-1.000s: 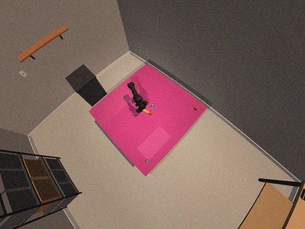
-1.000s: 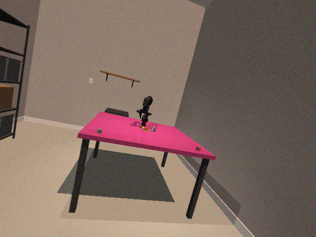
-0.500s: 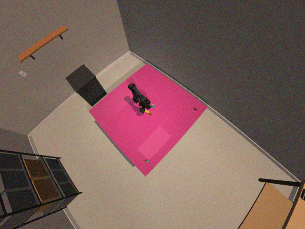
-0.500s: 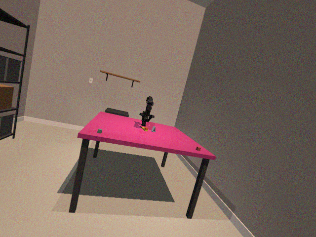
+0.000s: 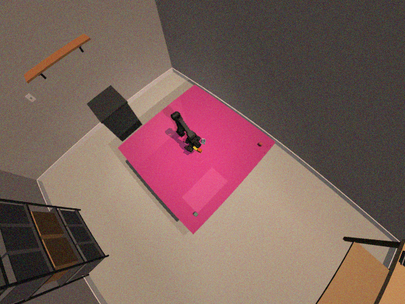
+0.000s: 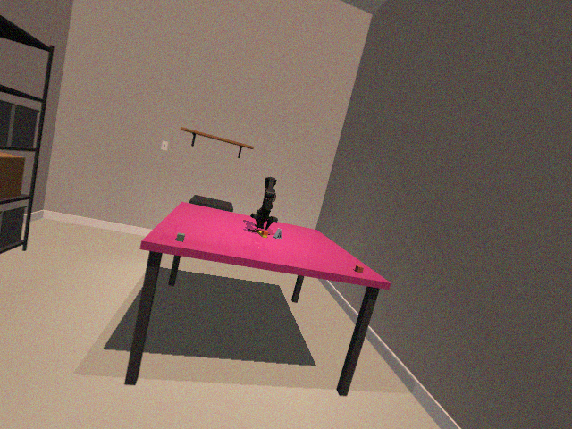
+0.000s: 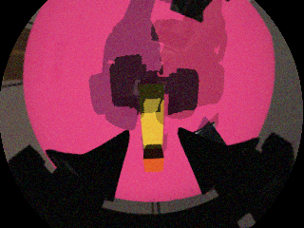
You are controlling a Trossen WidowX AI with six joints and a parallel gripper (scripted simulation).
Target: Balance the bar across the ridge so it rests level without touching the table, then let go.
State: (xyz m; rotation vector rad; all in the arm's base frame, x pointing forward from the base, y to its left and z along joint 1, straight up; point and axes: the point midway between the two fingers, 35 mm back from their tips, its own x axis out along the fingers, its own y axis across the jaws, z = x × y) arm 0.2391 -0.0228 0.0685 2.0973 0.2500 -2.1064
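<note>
Right now the bar is 4 cm ahead of my gripper tip, 2 cm below it and 1 cm to the left of it. Also, from my gripper tip: small orange block: 52 cm to the left, 50 cm ahead, 2 cm below; then small green block: 50 cm ahead, 48 cm to the right, 2 cm below.
</note>
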